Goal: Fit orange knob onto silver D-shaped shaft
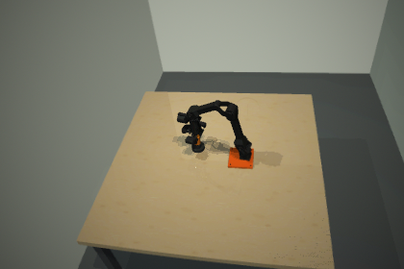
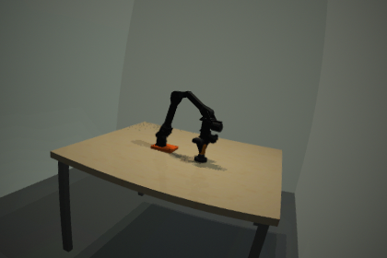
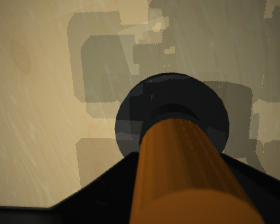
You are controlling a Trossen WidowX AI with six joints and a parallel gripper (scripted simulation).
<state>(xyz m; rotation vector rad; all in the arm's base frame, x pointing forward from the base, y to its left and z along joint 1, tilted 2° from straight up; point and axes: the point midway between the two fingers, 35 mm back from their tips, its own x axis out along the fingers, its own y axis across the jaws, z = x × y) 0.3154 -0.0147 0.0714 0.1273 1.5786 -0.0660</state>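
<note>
The round dark pedestal is 30 mm below my gripper tip. Round my gripper tip: orange knob 30 mm above.
</note>
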